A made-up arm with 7 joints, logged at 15 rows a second.
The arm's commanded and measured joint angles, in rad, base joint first. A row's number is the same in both.
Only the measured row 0 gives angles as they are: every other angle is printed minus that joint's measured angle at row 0.
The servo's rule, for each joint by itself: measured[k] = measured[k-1] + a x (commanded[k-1-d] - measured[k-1]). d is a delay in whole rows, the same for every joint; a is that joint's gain. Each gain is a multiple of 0.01, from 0.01 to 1. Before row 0 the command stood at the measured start. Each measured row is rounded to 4 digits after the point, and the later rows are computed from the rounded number. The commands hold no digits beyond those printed.
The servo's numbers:
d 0
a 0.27 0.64 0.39 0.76 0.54 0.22 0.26
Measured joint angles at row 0: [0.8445, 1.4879, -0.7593, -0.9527, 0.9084, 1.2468, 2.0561]
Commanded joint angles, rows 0 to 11: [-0.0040, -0.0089, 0.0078, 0.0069, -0.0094, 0.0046, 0.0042]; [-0.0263, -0.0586, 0.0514, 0.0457, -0.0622, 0.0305, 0.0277]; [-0.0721, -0.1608, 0.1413, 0.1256, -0.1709, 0.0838, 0.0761]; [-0.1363, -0.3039, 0.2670, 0.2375, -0.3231, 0.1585, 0.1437]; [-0.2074, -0.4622, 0.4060, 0.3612, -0.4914, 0.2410, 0.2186]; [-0.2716, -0.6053, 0.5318, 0.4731, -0.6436, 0.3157, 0.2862]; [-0.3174, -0.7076, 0.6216, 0.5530, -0.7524, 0.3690, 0.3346]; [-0.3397, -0.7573, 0.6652, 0.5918, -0.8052, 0.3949, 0.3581]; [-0.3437, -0.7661, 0.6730, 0.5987, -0.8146, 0.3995, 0.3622]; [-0.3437, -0.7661, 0.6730, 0.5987, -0.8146, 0.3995, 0.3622]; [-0.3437, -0.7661, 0.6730, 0.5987, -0.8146, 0.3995, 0.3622]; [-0.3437, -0.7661, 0.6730, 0.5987, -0.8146, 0.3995, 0.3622]
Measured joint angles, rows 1 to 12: [-0.0011, -0.0057, 0.0030, 0.0052, -0.0051, 0.0010, 0.0011]; [-0.0079, -0.0396, 0.0219, 0.0360, -0.0359, 0.0075, 0.0080]; [-0.0252, -0.1172, 0.0685, 0.1041, -0.1088, 0.0243, 0.0257]; [-0.0552, -0.2367, 0.1459, 0.2055, -0.2245, 0.0538, 0.0564]; [-0.0963, -0.3810, 0.2473, 0.3238, -0.3686, 0.0950, 0.0986]; [-0.1436, -0.5246, 0.3583, 0.4373, -0.5171, 0.1436, 0.1474]; [-0.1905, -0.6417, 0.4610, 0.5252, -0.6442, 0.1932, 0.1961]; [-0.2308, -0.7157, 0.5406, 0.5758, -0.7311, 0.2376, 0.2382]; [-0.2613, -0.7480, 0.5922, 0.5932, -0.7762, 0.2732, 0.2704]; [-0.2835, -0.7596, 0.6237, 0.5974, -0.7969, 0.3010, 0.2943]; [-0.2998, -0.7638, 0.6429, 0.5984, -0.8065, 0.3227, 0.3120]; [-0.3117, -0.7653, 0.6546, 0.5986, -0.8109, 0.3396, 0.3251]
